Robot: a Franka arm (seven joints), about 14 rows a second.
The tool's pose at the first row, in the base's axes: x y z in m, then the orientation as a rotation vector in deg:
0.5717, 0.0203, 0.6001, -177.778, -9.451, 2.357
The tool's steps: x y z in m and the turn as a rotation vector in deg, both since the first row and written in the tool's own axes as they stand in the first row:
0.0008, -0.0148, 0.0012, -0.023, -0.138, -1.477
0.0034, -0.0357, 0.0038, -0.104, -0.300, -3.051
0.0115, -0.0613, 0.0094, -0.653, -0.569, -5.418
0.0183, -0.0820, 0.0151, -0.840, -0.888, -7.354
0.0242, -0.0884, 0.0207, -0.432, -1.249, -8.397
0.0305, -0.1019, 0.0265, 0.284, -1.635, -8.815
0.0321, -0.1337, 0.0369, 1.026, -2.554, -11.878
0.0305, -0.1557, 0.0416, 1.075, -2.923, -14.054
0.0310, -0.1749, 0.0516, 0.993, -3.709, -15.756
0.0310, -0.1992, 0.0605, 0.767, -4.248, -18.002
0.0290, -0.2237, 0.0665, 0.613, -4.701, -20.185
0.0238, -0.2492, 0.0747, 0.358, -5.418, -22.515
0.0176, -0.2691, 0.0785, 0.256, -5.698, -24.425
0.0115, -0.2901, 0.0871, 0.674, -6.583, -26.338
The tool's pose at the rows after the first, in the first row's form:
0.5709, 0.0351, 0.5994, -177.650, -11.746, 2.530
0.5712, 0.0563, 0.5975, -177.537, -14.197, 2.733
0.5764, 0.0827, 0.5926, -177.729, -17.931, 3.049
0.5808, 0.1042, 0.5875, -177.570, -20.964, 3.480
0.5858, 0.1114, 0.5820, -176.962, -22.530, 4.037
0.5905, 0.1257, 0.5765, -176.170, -23.082, 4.666
0.5885, 0.1578, 0.5672, -174.730, -27.681, 6.035
0.5844, 0.1796, 0.5633, -174.100, -30.994, 6.539
0.5826, 0.1991, 0.5540, -173.674, -33.617, 7.692
0.5798, 0.2235, 0.5460, -173.168, -37.080, 8.441
0.5750, 0.2479, 0.5409, -172.547, -40.421, 9.061
0.5670, 0.2729, 0.5337, -171.889, -44.008, 10.076
0.5586, 0.2922, 0.5308, -171.202, -46.903, 10.436
0.5501, 0.3127, 0.5231, -169.938, -49.660, 11.733

